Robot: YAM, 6 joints.
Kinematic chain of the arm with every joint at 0, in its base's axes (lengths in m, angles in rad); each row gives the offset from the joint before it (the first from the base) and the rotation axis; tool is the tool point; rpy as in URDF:
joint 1: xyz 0 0 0.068 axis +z
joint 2: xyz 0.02 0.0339 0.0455 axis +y
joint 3: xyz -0.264 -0.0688 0 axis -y
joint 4: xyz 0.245 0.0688 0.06 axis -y
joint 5: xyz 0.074 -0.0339 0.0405 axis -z
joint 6: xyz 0.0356 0 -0.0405 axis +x
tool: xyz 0 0 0 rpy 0 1.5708 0
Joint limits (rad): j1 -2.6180..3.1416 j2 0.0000..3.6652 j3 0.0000..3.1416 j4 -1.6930..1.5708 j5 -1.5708..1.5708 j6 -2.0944..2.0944
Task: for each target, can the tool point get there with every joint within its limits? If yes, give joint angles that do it. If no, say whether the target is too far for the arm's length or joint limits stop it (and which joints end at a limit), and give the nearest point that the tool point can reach.
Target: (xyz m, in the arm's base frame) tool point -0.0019 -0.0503 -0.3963
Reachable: no: joint limits stop it (at a limit: joint 2) | nearest point -0.0030 -0.0804 -0.3389 | short by 0.065 m
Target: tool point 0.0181 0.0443 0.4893
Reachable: yes | joints 1.1648 0.4931 1.0461 0.1524 -0.0252 -1.2964
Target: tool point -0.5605 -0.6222 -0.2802
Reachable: no: too far | nearest point -0.3908 -0.4338 -0.1581 | short by 0.281 m
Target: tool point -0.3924 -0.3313 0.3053
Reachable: yes | joints 0.7645 0.4732 2.8849 1.2920 -1.1513 1.2891
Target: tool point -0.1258 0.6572 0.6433
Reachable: no: too far | nearest point -0.0949 0.4958 0.5092 | short by 0.212 m
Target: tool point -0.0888 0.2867 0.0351
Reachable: yes | joints 1.7970 2.0360 0.7439 0.0804 -0.6744 1.0530
